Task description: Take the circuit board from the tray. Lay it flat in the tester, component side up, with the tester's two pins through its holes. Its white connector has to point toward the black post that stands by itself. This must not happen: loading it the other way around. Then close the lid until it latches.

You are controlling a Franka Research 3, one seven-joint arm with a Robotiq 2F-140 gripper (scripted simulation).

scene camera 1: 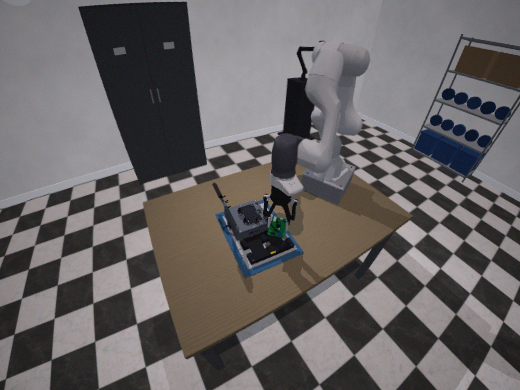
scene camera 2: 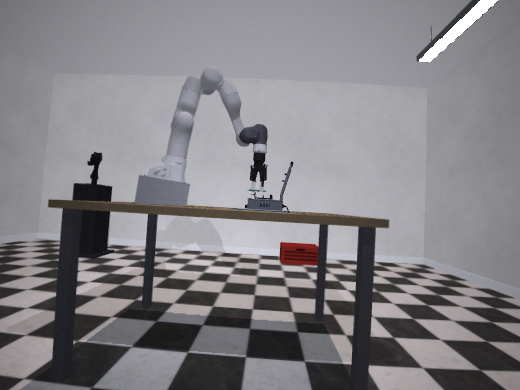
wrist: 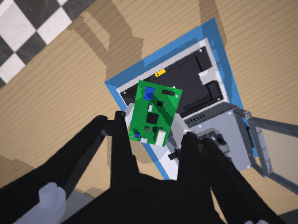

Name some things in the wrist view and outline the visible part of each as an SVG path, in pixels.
My gripper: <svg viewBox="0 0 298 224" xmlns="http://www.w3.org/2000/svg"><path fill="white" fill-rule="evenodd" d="M0 188L0 224L58 224L66 210L66 200L73 192L105 136L112 136L110 188L61 224L226 224L215 210L211 190L227 224L287 224L268 207L214 141L206 137L202 140L198 139L196 134L190 132L190 129L178 113L175 113L171 125L177 147L180 148L177 180L159 180L148 174L139 173L136 156L132 155L127 130L132 119L134 103L130 103L125 111L116 111L114 120L108 120L108 117L104 115L96 116L44 164Z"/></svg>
A green circuit board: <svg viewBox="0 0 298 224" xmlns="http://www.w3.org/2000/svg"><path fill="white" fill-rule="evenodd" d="M139 80L129 130L129 139L165 147L183 90Z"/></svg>
